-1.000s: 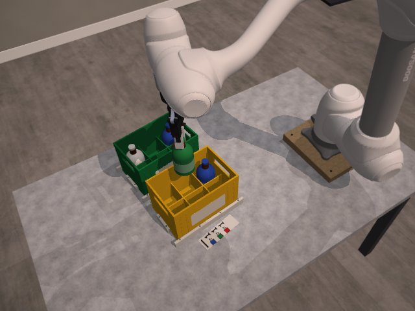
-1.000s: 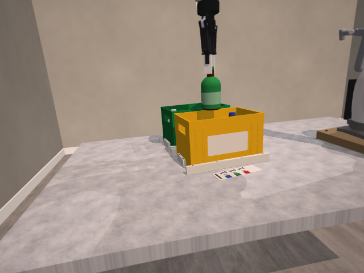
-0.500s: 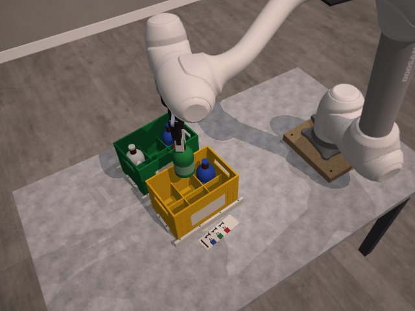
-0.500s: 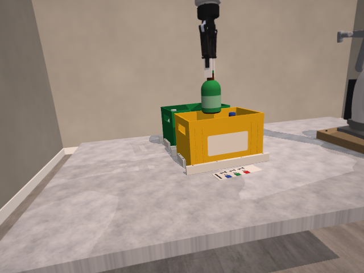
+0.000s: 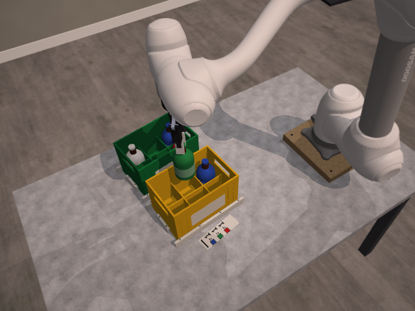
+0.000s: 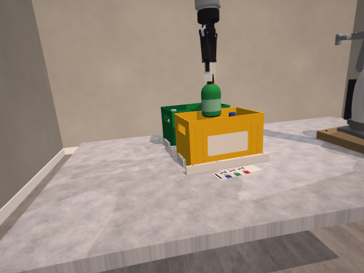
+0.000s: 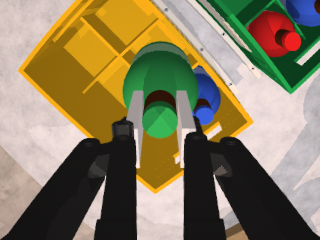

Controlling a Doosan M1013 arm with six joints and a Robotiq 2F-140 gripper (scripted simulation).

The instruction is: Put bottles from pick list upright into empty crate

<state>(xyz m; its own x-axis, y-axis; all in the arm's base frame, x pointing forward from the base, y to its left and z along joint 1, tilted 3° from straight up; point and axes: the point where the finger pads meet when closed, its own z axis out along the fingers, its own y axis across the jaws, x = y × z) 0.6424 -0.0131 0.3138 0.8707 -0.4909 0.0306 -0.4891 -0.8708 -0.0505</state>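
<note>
My gripper is now 8 cm above the green bottle. From my hand the other things lie so: yellow crate 24 cm below, 4 cm to the left, 1 cm behind; blue bottle 23 cm below, 9 cm behind, 2 cm to the right; red-capped bottle 23 cm below, 18 cm to the right, 5 cm behind.
</note>
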